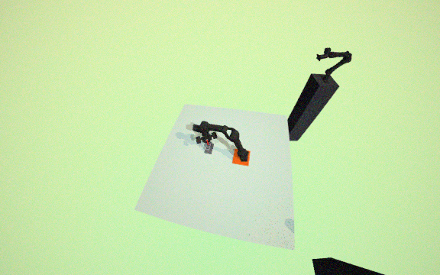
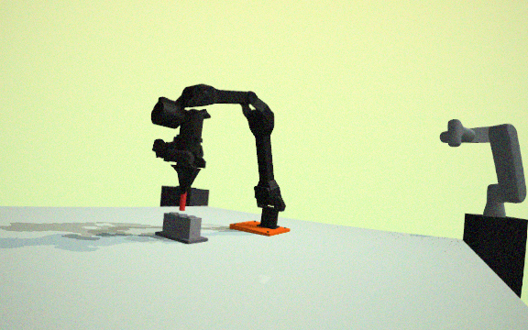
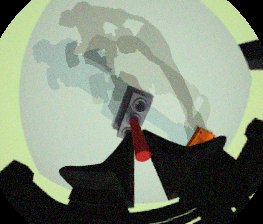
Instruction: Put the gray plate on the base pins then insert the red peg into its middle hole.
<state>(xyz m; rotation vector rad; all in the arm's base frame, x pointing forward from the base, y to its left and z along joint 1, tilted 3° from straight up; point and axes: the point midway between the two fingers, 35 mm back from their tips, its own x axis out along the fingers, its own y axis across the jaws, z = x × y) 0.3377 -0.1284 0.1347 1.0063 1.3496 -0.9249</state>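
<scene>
The gray plate is 70 mm below my gripper tip. From my gripper tip the other things lie so: dark base: 100 mm below; then red peg: right at my gripper tip.
</scene>
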